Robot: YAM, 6 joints.
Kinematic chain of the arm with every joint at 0, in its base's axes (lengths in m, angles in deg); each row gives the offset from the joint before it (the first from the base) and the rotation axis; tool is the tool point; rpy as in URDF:
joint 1: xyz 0 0 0.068 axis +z
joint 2: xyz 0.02 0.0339 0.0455 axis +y
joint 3: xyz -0.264 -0.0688 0 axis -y
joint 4: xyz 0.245 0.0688 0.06 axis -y
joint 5: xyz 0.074 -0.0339 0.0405 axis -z
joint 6: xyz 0.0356 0 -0.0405 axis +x
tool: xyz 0 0 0 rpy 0 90 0
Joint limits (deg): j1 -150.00..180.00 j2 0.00..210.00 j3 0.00..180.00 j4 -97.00..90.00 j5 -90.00..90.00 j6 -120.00..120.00
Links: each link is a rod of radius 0.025 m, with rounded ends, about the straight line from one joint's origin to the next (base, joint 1, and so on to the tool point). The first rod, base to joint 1, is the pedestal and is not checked.
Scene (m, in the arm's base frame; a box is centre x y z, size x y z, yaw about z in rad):
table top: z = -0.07
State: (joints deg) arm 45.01 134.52 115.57 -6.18 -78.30 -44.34
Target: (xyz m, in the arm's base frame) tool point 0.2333 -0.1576 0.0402
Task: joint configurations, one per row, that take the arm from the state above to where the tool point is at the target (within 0.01 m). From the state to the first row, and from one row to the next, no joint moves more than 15 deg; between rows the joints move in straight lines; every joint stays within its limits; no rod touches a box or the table.
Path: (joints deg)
1: 30.65 132.60 104.77 -10.05 -78.25 -44.34
2: 16.29 130.68 93.98 -13.93 -78.19 -44.34
3: 1.93 128.76 83.18 -17.80 -78.14 -44.34
4: -12.43 126.84 72.39 -21.67 -78.09 -44.34
5: -26.79 124.92 61.59 -25.55 -78.03 -44.34
6: -41.14 123.01 50.80 -29.42 -77.98 -44.34

